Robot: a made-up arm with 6 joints.
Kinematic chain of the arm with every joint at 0, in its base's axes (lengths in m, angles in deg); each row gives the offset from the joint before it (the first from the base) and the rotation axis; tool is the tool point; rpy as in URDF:
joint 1: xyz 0 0 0.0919 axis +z
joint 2: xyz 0 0 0 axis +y
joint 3: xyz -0.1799 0 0.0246 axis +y
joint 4: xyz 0.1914 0 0.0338 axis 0.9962 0 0.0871
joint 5: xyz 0 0 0 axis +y
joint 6: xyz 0.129 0 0.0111 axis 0.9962 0 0.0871
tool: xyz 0 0 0 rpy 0 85 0
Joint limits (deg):
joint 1: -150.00..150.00
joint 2: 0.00..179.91
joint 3: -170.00..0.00
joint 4: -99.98..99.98
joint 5: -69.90..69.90
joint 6: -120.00..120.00
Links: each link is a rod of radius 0.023 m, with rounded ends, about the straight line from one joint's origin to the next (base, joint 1, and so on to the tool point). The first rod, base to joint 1, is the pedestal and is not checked.
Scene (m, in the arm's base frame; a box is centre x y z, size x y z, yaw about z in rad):
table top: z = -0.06
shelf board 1: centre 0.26 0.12 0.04 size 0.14 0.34 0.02 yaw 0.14
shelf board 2: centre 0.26 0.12 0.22 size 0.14 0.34 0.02 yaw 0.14
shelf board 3: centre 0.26 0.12 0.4 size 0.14 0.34 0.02 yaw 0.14
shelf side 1: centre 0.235 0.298 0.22 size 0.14 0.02 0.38 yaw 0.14
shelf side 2: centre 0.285 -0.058 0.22 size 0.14 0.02 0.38 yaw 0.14
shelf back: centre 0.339 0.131 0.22 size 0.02 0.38 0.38 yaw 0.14
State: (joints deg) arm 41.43 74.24 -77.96 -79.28 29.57 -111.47
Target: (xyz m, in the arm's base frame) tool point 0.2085 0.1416 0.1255
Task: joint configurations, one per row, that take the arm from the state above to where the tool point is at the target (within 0.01 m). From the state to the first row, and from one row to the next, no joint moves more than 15 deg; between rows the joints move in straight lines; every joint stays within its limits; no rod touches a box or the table.
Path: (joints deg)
1: 49.58 59.98 -68.17 -76.08 27.67 -111.47
2: 57.73 45.72 -58.38 -72.88 25.77 -111.47
3: 65.88 31.46 -48.59 -69.68 23.87 -111.47
4: 69.56 36.95 -42.40 -61.31 33.92 -111.47
5: 73.23 42.44 -36.22 -52.95 43.98 -111.47
6: 76.91 47.92 -30.03 -44.58 54.03 -111.47
7: 63.66 62.15 -36.92 -56.89 44.76 -111.47
8: 50.41 76.38 -43.80 -69.21 35.50 -111.47

